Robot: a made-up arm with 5 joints.
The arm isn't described. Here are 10 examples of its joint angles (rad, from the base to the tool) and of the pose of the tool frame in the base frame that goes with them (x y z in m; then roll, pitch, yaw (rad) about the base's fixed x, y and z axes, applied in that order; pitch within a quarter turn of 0, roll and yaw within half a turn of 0).
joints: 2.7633 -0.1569 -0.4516 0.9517 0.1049
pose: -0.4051 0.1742 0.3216 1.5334 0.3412 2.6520
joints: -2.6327 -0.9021 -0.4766 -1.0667 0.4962
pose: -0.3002 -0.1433 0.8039 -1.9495 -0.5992 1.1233
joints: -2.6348 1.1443 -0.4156 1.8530 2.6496
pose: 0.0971 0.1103 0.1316 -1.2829 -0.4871 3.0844
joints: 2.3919 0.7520 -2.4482 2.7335 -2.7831
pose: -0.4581 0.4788 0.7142 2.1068 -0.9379 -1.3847
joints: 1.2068 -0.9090 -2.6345 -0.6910 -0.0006
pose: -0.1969 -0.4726 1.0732 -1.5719 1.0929 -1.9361
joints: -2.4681 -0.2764 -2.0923 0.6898 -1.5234
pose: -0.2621 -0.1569 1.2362 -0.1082 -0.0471 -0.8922
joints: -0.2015 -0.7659 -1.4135 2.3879 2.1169
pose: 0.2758 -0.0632 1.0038 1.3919 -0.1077 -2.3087
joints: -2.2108 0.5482 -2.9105 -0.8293 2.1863
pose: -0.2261 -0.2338 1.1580 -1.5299 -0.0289 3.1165
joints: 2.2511 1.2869 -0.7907 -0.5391 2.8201
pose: -0.0906 0.1639 -0.0078 1.5844 0.0407 -0.5687
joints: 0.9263 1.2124 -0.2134 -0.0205 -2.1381
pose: -0.0798 -0.1226 0.1067 2.4682 -0.4621 2.8389
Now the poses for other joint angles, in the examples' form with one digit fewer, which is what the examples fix.
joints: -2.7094 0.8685 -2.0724 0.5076 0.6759
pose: -0.731 -0.313 0.549 2.053 -0.524 2.766
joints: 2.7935 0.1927 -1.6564 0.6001 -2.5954
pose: -0.637 0.279 0.792 1.025 0.707 -1.100
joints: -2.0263 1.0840 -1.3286 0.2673 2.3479
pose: -0.263 -0.439 0.062 1.555 -0.016 1.909
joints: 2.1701 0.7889 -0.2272 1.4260 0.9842
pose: 0.036 -0.044 0.112 -0.489 0.531 0.336
